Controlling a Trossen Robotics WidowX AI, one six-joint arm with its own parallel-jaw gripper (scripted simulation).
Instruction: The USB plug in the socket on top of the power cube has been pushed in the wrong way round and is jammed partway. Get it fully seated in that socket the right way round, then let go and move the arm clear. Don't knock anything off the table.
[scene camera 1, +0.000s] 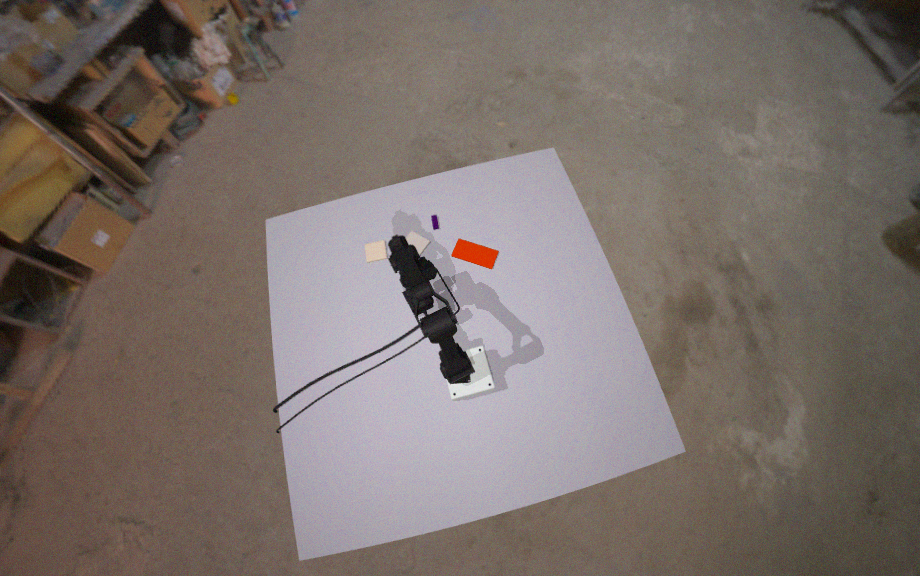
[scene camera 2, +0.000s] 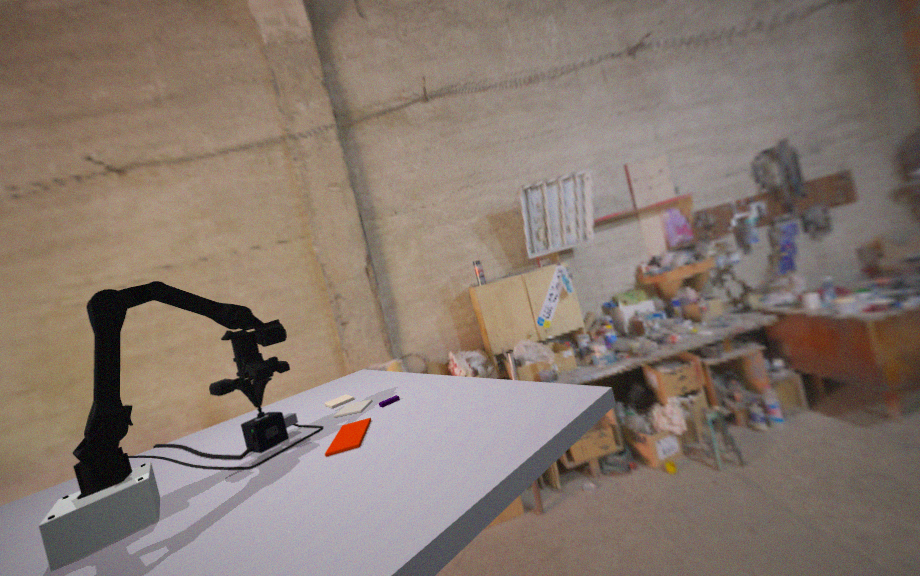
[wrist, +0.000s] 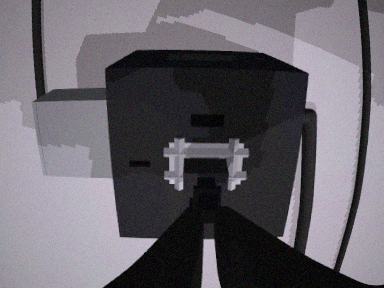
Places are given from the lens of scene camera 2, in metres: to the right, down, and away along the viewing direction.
gripper (scene camera 2: 258, 406): -0.56, 0.33, 0.96
orange flat slab (scene camera 2: 350, 436): -0.27, 0.36, 0.84
